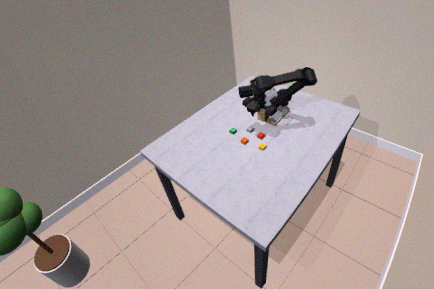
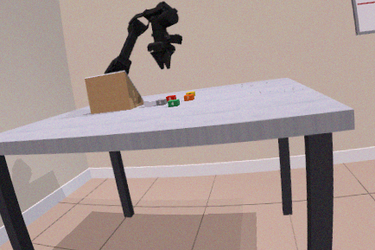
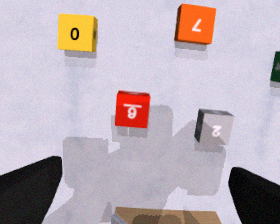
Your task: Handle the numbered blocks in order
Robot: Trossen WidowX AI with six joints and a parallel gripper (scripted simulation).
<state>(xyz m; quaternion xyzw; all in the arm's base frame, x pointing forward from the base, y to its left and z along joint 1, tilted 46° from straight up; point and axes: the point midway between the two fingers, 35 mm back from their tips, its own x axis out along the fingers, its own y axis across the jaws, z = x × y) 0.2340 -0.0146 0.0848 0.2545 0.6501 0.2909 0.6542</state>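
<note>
The yellow block lies 12 cm below my gripper tip, 7 cm to the left of it and 7 cm ahead of it. Round my gripper tip: orange block (12 cm below, 9 cm ahead, 4 cm to the right); grey block (12 cm below, 8 cm to the right, 1 cm behind); red block (12 cm below, 1 cm to the left).
</note>
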